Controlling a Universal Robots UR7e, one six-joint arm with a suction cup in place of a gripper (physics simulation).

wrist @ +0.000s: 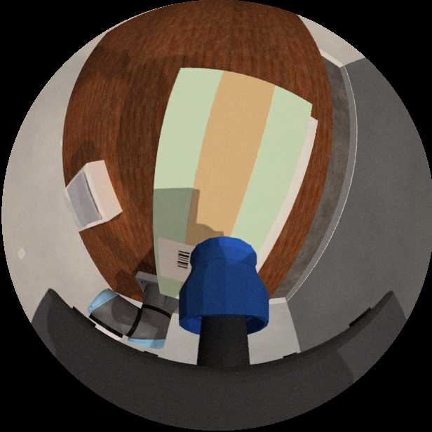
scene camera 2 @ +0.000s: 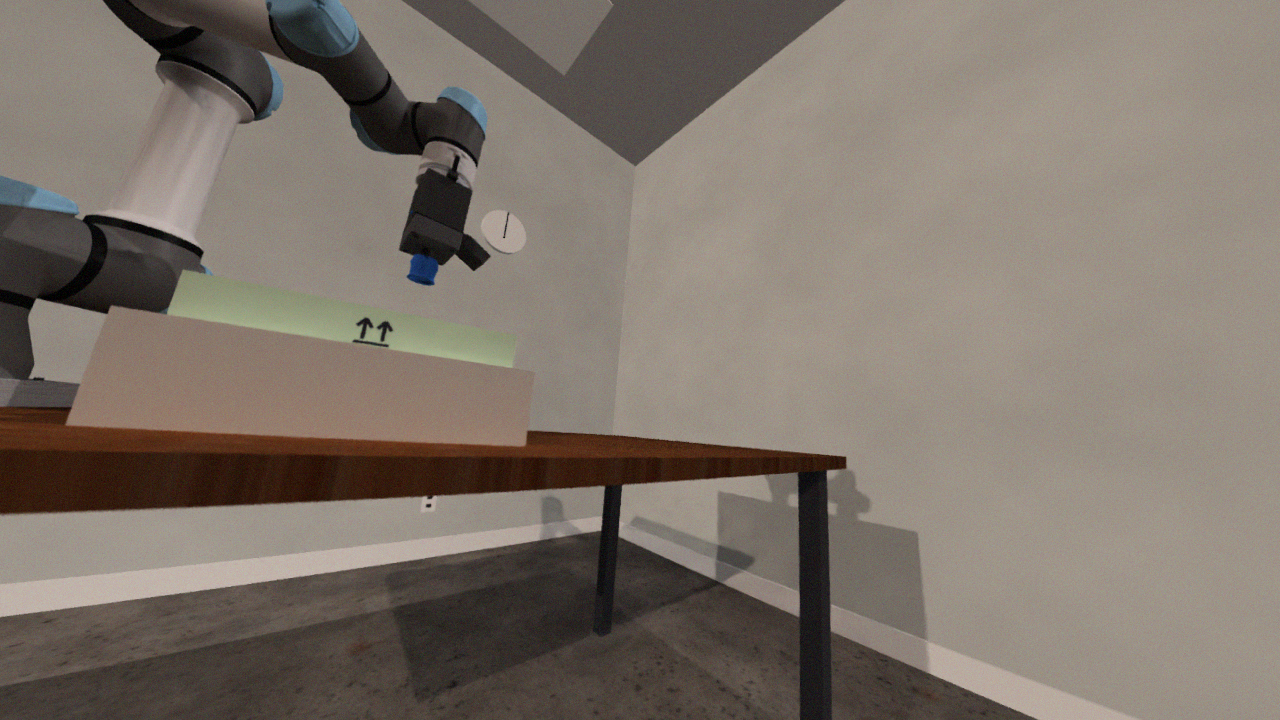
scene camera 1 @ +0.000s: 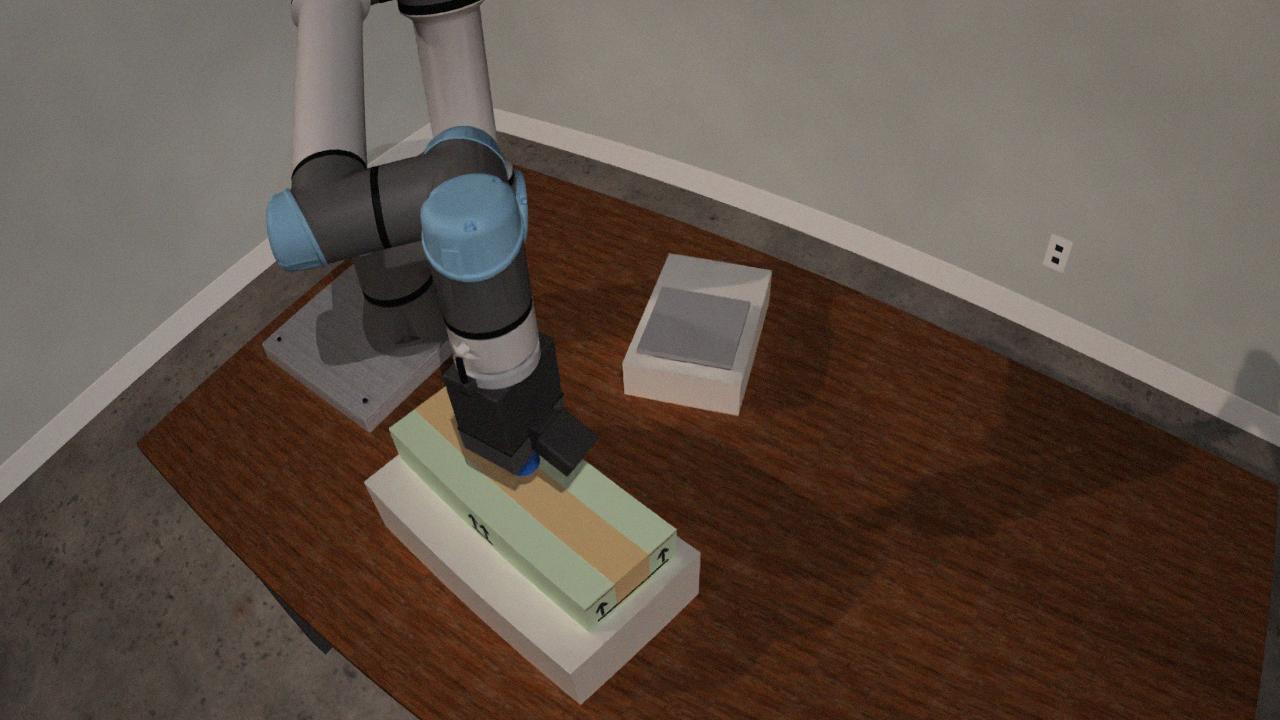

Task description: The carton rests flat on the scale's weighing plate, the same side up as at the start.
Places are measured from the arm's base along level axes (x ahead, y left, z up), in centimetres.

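Where they show: hand at its tool point: (scene camera 2: 420, 280); arm's base at its link origin: (scene camera 1: 409, 321).
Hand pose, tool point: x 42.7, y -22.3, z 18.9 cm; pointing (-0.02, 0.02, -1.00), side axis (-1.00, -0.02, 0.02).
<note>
Each offset is from my tool point to the top centre of the thing. "spot": to the spot under its first point. Level surfaces: height alone.
The carton {dx -2.9, dy +1.6, dz -6.7 cm} (scene camera 1: 617, 505) (scene camera 2: 447, 340) (wrist: 232, 150) is long and pale green, with an orange band along its top and upward arrows on its sides. It lies flat on a white block {dx -2.7, dy -0.3, dz -12.3 cm} (scene camera 1: 644, 608) (scene camera 2: 304, 385) (wrist: 313, 130). A white barcode label (wrist: 172, 257) shows on its top in the wrist view. The scale {dx -3.1, dy +42.5, dz -14.4 cm} (scene camera 1: 716, 268) (wrist: 107, 190) is a white box with a grey weighing plate {spot: dx -1.8, dy +38.2, dz -14.4 cm} (scene camera 1: 695, 326) (wrist: 84, 197), apart from the block. My gripper, a blue suction cup (scene camera 1: 528, 464) (scene camera 2: 422, 269) (wrist: 224, 250), is open, above the carton with a gap between them. The scale does not show in scene camera 2.
The arm's grey base plate (scene camera 1: 313, 344) stands at the table's left in scene camera 1, near the carton's far end. The brown table {dz -22.2 cm} (scene camera 1: 939, 537) (scene camera 2: 671, 452) carries the block and the scale. Walls stand behind it.
</note>
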